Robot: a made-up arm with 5 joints.
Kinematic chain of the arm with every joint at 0, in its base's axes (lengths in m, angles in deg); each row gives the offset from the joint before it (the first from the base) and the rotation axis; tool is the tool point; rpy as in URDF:
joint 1: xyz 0.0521 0 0.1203 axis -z
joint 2: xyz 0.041 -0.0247 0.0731 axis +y
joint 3: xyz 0.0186 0 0.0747 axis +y
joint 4: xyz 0.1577 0 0.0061 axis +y
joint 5: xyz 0.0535 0.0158 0 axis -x
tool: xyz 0 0 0 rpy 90 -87.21 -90
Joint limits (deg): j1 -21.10..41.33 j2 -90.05..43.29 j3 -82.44..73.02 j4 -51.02..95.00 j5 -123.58..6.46
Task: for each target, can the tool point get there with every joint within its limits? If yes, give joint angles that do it. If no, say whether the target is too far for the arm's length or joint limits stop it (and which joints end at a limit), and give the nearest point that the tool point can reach.
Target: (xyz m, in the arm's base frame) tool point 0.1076 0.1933 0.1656
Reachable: no: joint limits stop it (at a limit: joint 1, joint 3, joint 4) | nearest point 0.1706 0.0362 0.1648 | short by 0.169 m
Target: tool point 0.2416 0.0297 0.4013
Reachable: yes | joints -11.58 -19.68 -10.13 -33.02 -107.51
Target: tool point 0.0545 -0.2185 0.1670
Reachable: no: joint limits stop it (at a limit: joint 1) | nearest point 0.1559 -0.1032 0.1670 | short by 0.154 m
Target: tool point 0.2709 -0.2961 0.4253
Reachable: no: too far | nearest point 0.2521 -0.1877 0.3630 | short by 0.126 m
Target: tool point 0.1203 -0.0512 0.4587
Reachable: yes | joints 30.91 -26.69 -54.13 41.95 -96.38
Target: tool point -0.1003 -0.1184 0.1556
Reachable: no: joint limits stop it (at a limit: joint 1, joint 2, joint 3, joint 4) | nearest point -0.1590 -0.0910 0.1897 | short by 0.073 m
